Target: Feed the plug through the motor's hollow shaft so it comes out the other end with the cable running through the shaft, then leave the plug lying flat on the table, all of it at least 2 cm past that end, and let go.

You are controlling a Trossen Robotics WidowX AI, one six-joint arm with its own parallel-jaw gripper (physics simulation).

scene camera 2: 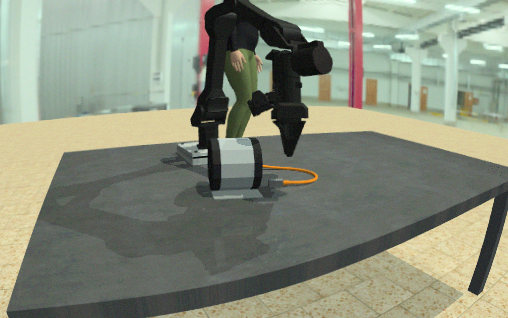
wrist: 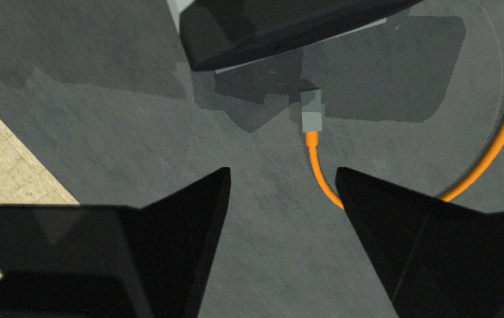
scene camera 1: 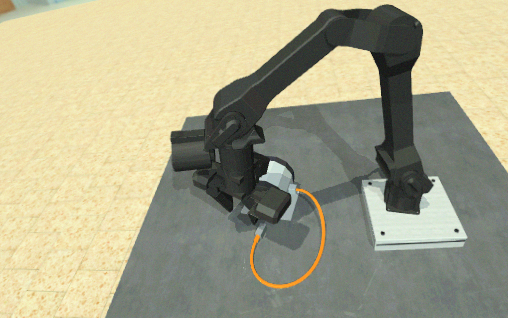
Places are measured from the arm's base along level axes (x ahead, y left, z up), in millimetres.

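Where they show: gripper, fingertip midpoint: [scene camera 2: 288, 155] [wrist: 282, 175] [scene camera 1: 242, 216]; arm's base at its link origin: [scene camera 1: 402, 201].
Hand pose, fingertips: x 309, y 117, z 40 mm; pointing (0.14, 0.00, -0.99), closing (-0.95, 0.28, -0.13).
Things, the pixels of their top centre, and the offset from my fingertips. "spot": a spot on its surface instead. Level surfaces: height alone.
- motor at its top centre: [scene camera 2: 233, 139] [scene camera 1: 265, 170] 25 mm back, 107 mm right, 31 mm up
- grey plug at its top centre: [wrist: 311, 111] [scene camera 2: 275, 179] [scene camera 1: 260, 228] 24 mm back, 16 mm right, 57 mm down
- small grey fitting at a spot on its surface: [scene camera 1: 294, 188] spot: 85 mm back, 100 mm right, 11 mm down
- dark grey table at its surface level: 71 mm down
The motor [scene camera 1: 278, 172] [scene camera 2: 235, 162] [wrist: 280, 30], a light grey drum with black end rings, lies on its side on a pale base plate. The grey plug [scene camera 1: 260, 230] [scene camera 2: 276, 183] [wrist: 311, 111] lies on the table just off one motor end, outside the shaft, pointing toward the motor in the wrist view. The orange cable [scene camera 1: 324, 232] [scene camera 2: 316, 177] [wrist: 316, 169] loops from the plug to a small grey fitting [scene camera 1: 294, 188] at the motor's side. The shaft opening is hidden. My gripper [scene camera 1: 241, 215] [scene camera 2: 289, 154] [wrist: 282, 175] is open and empty, pointing down above the table near the plug.
The dark grey table [scene camera 1: 175, 280] [scene camera 2: 350, 220] [wrist: 270, 250] carries everything. The arm's pale base plate [scene camera 1: 415, 232] [scene camera 2: 192, 156] stands beyond the cable loop in scene camera 1. A person [scene camera 2: 242, 85] stands behind the table. A table edge shows at the wrist view's left.
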